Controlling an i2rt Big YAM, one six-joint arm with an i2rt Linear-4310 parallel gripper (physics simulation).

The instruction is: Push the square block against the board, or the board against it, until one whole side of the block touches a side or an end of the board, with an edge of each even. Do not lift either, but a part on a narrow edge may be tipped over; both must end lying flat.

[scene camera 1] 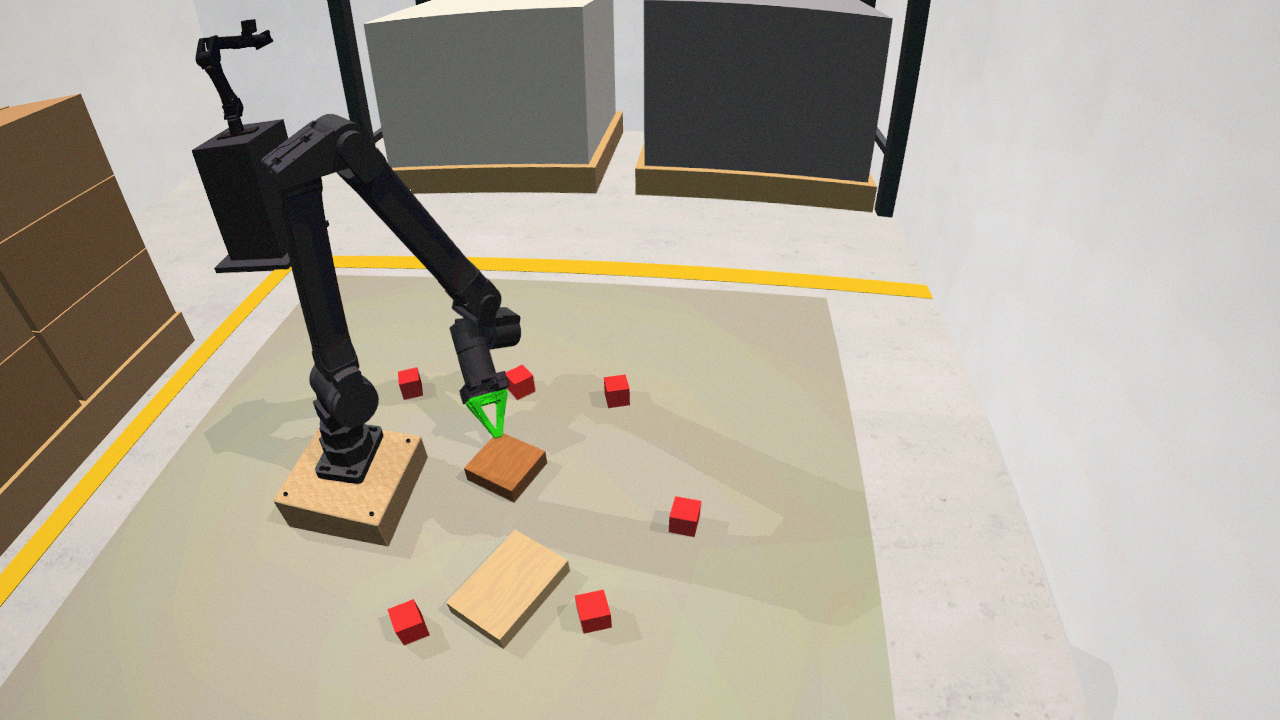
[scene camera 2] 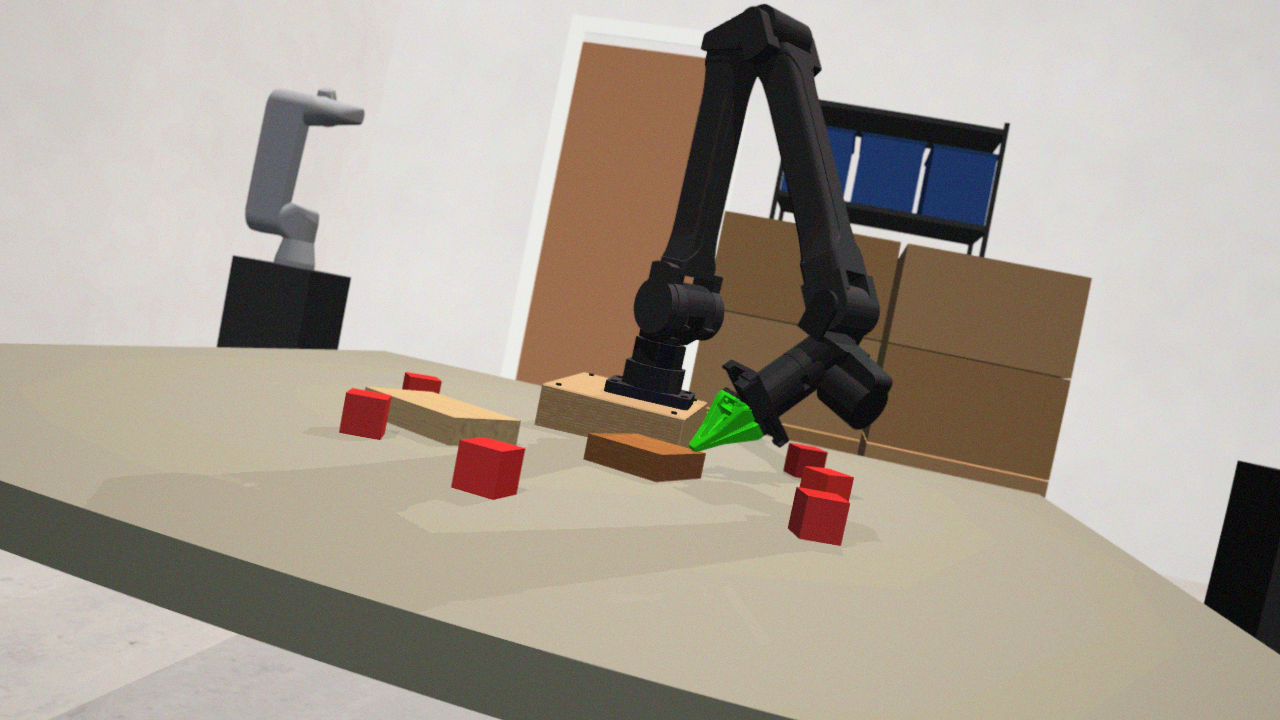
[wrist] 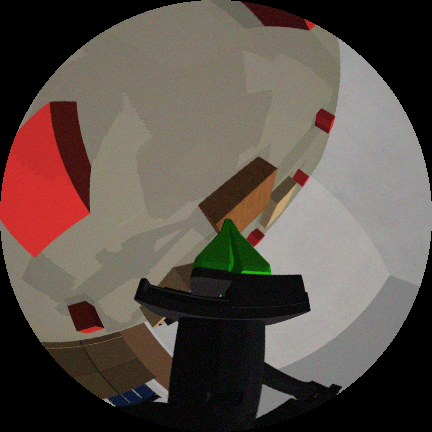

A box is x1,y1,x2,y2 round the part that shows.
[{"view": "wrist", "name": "my gripper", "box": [134,218,309,402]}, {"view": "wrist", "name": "square block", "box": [198,156,276,233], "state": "touched by my gripper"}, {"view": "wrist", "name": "board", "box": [259,175,296,227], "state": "on the table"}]
